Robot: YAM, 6 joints.
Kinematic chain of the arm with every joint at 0, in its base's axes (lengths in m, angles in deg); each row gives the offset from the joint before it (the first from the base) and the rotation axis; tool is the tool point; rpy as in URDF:
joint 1: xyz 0 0 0.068 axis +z
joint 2: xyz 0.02 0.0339 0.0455 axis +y
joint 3: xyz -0.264 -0.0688 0 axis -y
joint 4: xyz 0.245 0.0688 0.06 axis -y
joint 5: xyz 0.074 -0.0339 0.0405 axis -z
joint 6: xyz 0.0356 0 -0.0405 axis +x
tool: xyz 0 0 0 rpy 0 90 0
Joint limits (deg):
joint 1: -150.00..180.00
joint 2: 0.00..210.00
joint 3: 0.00..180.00
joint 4: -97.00..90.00
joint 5: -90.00..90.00
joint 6: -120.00..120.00
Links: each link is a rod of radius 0.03 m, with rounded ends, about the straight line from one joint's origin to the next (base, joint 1, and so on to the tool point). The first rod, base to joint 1, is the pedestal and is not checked.
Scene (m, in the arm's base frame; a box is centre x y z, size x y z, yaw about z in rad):
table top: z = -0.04
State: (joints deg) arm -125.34 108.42 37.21 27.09 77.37 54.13
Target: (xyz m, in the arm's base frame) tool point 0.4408 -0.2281 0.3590
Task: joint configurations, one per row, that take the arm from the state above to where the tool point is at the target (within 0.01 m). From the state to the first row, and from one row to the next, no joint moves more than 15 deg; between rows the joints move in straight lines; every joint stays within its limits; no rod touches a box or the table.
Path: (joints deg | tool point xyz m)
1: -110.84 110.17 46.87 28.00 74.61 54.13 | -0.1540 -0.3082 0.1212
2: -96.35 111.93 56.52 28.90 71.85 54.13 | -0.0760 -0.3771 0.1528
3: -81.85 113.68 66.18 29.81 69.09 54.13 | 0.0264 -0.4189 0.1888
4: -67.36 115.44 75.83 30.71 66.33 54.13 | 0.1422 -0.4257 0.2283
5: -52.86 117.19 85.49 31.62 63.56 54.13 | 0.2586 -0.3943 0.2705
6: -38.37 118.95 95.14 32.52 60.80 54.13 | 0.3621 -0.3263 0.3143
7: -23.87 120.70 104.80 33.43 58.04 54.13 | 0.4408 -0.2281 0.3591

